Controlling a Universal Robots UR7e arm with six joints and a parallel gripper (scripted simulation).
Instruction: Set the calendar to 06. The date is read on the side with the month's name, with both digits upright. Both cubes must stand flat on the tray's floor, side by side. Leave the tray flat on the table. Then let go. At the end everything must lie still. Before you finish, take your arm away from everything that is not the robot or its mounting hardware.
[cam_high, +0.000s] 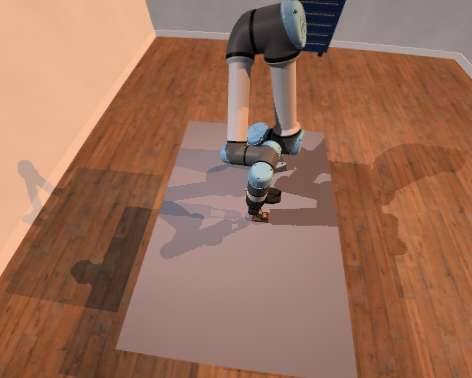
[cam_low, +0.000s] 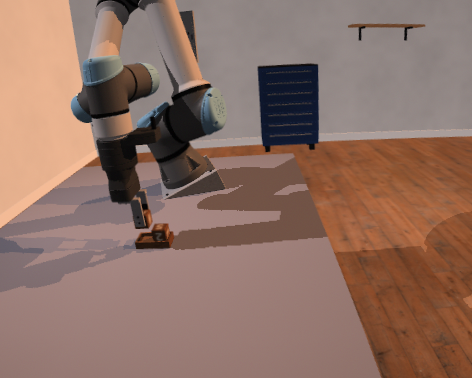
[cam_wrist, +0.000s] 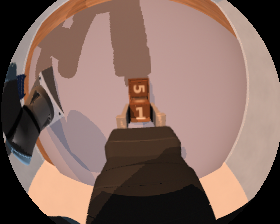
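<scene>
My gripper is now 6 cm above the brown wooden tray and 2 cm to the right of it.
</scene>
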